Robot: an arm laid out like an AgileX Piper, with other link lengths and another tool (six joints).
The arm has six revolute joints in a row. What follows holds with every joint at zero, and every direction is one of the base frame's.
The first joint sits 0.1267 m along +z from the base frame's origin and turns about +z.
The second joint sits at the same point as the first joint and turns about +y.
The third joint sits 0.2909 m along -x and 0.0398 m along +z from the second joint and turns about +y.
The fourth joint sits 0.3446 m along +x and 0.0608 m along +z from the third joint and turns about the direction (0.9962, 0, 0.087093).
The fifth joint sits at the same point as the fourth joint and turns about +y.
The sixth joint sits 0.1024 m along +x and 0.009 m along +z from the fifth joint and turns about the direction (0.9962, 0, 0.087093).
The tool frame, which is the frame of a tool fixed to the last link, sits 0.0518 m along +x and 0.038 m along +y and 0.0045 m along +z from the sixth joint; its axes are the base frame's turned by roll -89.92, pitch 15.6 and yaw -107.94 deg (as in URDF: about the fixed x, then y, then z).
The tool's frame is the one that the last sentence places.
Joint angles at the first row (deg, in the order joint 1, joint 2, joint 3, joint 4, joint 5, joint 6):
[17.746, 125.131, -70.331, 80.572, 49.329, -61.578]
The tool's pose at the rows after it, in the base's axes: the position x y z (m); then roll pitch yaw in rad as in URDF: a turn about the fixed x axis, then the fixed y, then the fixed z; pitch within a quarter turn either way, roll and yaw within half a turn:
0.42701 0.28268 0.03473 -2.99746 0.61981 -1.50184
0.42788 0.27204 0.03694 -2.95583 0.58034 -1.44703
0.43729 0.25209 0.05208 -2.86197 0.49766 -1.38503
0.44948 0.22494 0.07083 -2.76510 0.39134 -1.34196
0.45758 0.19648 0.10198 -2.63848 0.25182 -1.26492
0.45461 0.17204 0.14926 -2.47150 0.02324 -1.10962
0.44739 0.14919 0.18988 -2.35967 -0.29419 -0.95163
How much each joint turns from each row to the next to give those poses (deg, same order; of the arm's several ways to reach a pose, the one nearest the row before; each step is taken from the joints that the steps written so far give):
[-0.161, -0.072, 0.000, -0.265, 0.184, -0.118]
[-1.128, -0.960, -0.001, -3.492, -0.171, -0.649]
[-2.008, -3.192, 0.000, -5.345, -2.097, -0.391]
[-2.606, -3.804, 0.001, -6.195, -2.573, -0.194]
[-2.430, -5.394, -0.001, -7.191, -2.019, -1.935]
[-1.317, -7.778, 0.054, -8.401, -1.257, -7.044]
[-0.136, -7.290, 0.000, -9.913, -1.961, -9.475]

